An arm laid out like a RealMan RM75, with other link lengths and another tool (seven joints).
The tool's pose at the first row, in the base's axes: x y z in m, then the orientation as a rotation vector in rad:
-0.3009 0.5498 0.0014 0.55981 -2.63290 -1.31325
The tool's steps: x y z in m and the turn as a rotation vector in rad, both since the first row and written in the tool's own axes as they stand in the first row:
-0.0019 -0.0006 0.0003 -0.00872 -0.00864 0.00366
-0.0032 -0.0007 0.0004 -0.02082 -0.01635 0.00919
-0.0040 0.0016 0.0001 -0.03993 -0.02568 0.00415
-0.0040 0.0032 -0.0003 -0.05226 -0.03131 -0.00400
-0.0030 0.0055 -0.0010 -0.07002 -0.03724 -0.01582
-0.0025 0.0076 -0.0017 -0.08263 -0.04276 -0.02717
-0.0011 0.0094 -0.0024 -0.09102 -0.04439 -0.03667
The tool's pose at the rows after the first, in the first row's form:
-0.2991 0.5504 0.0008 0.54906 -2.63251 -1.32844
-0.2979 0.5510 0.0007 0.53566 -2.62839 -1.34668
-0.2977 0.5523 0.0027 0.53506 -2.62031 -1.37763
-0.2980 0.5529 0.0043 0.54167 -2.61492 -1.39878
-0.2993 0.5532 0.0065 0.55242 -2.60516 -1.42784
-0.3001 0.5537 0.0086 0.56350 -2.59916 -1.45018
-0.3017 0.5536 0.0104 0.57467 -2.59355 -1.46426

